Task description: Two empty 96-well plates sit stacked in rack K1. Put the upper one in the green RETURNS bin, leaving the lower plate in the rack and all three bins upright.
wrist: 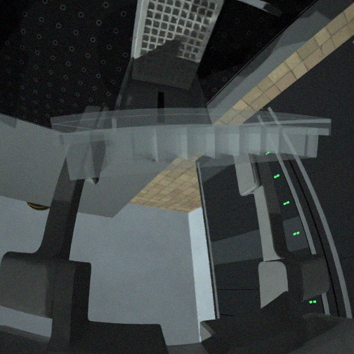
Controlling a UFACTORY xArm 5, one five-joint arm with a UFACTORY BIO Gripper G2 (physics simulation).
Labels:
my gripper: 176,123
translucent 96-well plate: 115,142

